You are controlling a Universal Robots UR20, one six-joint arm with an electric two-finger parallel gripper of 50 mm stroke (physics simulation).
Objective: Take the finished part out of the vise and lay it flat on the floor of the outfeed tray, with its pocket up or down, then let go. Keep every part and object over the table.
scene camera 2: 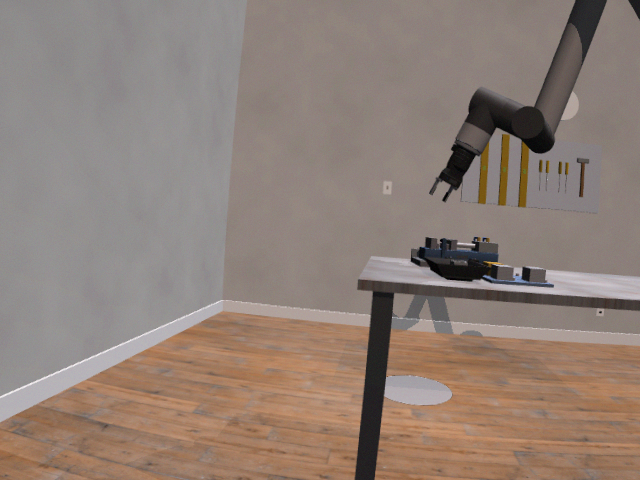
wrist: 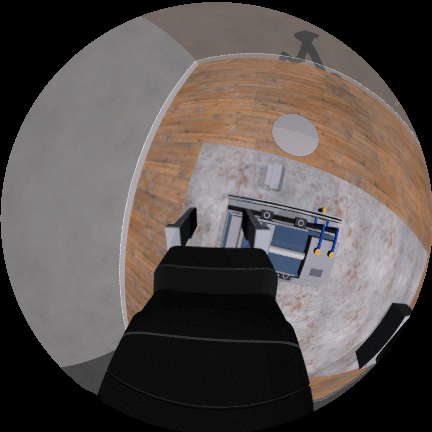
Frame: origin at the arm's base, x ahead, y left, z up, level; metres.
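Seen in the pictures: gripper, fingertip midpoint: (scene camera 2: 437, 197) (wrist: 218, 217).
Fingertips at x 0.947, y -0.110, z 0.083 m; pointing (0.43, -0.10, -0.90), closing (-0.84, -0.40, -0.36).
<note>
Offsets run from my fingertips to a thing's top centre. "spot": to the spot under its first point. Level surfaces: height alone.
My gripper (scene camera 2: 438, 196) (wrist: 218, 217) is open and empty, high above the left end of the vise. The vise @(dx -0.088, dy +0.024, dz -0.140 m) (scene camera 2: 457, 254) (wrist: 286, 239) has a blue base, grey jaws and a light rod. In the wrist view my right finger covers part of its left end. A light grey block @(dx -0.009, dy -0.118, dz -0.182 m) (wrist: 273, 176), apparently the finished part, is on the table beyond the vise's far rail, outside the vise; it cannot be made out in the scene view. Its pocket cannot be made out. The black outfeed tray @(spot: dx -0.085, dy +0.513, dz -0.209 m) (scene camera 2: 457, 269) stands in front of the vise in the scene view.
A blue plate @(dx -0.240, dy +0.366, dz -0.231 m) (scene camera 2: 522, 282) with two grey blocks is right of the tray. Blue hoses with yellow ends @(spot: dx -0.160, dy -0.010, dz -0.129 m) (wrist: 317, 251) stand at the vise's right end. The long rail @(dx -0.066, dy -0.062, dz -0.189 m) (wrist: 285, 205) runs along its far side. The table @(dz -0.239 m) (scene camera 2: 403, 269) (wrist: 220, 165) ends at the left.
</note>
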